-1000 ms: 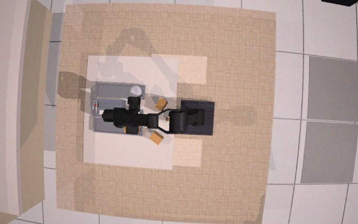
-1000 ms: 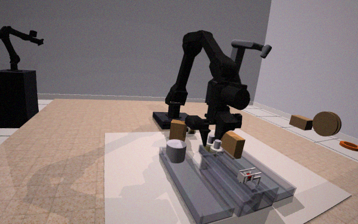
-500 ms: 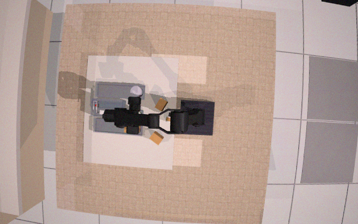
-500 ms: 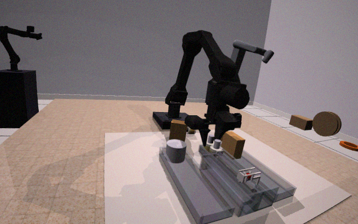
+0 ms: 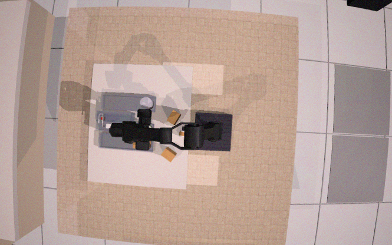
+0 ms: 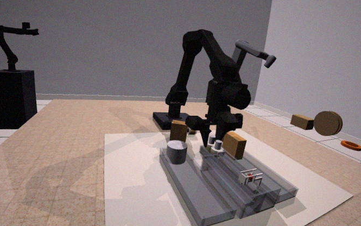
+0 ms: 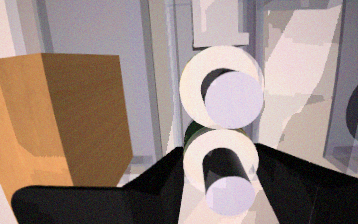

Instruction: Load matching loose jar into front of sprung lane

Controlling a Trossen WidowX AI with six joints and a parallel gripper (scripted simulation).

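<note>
My gripper tip is 20 mm short of the brown box, 80 mm to the right of it and 10 mm below it. Round my gripper tip: red mark 220 mm ahead, 40 mm to the right, 40 mm above; then grey lane 150 mm ahead, 30 mm to the right, 10 mm below; then grey cylinder 10 mm ahead, 130 mm to the right.
</note>
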